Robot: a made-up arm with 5 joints.
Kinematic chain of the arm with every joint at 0, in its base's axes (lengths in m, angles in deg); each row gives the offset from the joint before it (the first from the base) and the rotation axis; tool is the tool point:
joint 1: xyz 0 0 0.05 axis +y
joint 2: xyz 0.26 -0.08 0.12 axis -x
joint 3: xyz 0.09 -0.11 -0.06 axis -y
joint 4: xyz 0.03 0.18 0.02 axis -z
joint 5: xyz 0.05 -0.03 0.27 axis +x
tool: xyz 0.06 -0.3 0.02
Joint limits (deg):
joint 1: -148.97..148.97
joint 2: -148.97..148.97
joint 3: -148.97..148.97
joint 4: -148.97..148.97
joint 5: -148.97..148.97
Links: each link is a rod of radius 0.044 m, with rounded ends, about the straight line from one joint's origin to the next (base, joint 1, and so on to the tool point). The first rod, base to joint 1, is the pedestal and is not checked.
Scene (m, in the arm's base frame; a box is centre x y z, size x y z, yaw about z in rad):
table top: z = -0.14
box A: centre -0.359 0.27 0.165 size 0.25 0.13 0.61 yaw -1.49
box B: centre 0.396 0.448 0 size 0.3 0.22 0.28 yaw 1.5
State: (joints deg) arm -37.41 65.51 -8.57 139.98 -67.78
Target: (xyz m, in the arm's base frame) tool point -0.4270 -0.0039 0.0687
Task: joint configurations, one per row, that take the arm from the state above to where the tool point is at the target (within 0.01 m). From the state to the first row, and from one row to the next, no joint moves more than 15 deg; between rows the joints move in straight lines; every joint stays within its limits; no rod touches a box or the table.
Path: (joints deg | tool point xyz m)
1: -40.07 51.35 -11.14 137.45 -66.77 | 0.0041 0.3907 0.5493
2: -42.73 37.18 -13.72 134.91 -65.75 | -0.0773 0.3096 0.6443
3: -45.38 23.02 -16.29 132.38 -64.74 | -0.1498 0.2031 0.7151
4: -48.04 8.86 -18.87 129.85 -63.73 | -0.2062 0.0785 0.7600
5: -50.70 -5.31 -21.44 127.31 -62.71 | -0.2407 -0.0555 0.7792
6: -53.36 -19.47 -24.01 124.78 -61.70 | -0.2491 -0.1893 0.7754
7: -56.94 -13.47 -11.05 123.08 -63.36 | -0.3722 -0.1462 0.6605
8: -60.52 -7.46 1.91 121.37 -65.03 | -0.4547 -0.0978 0.5202
9: -64.10 -1.46 14.87 119.67 -66.69 | -0.4910 -0.0528 0.3660
10: -67.68 4.54 27.83 117.96 -68.35 | -0.4804 -0.0192 0.2111
11: -71.27 10.55 40.79 116.26 -70.02 | -0.4270 -0.0039 0.0686

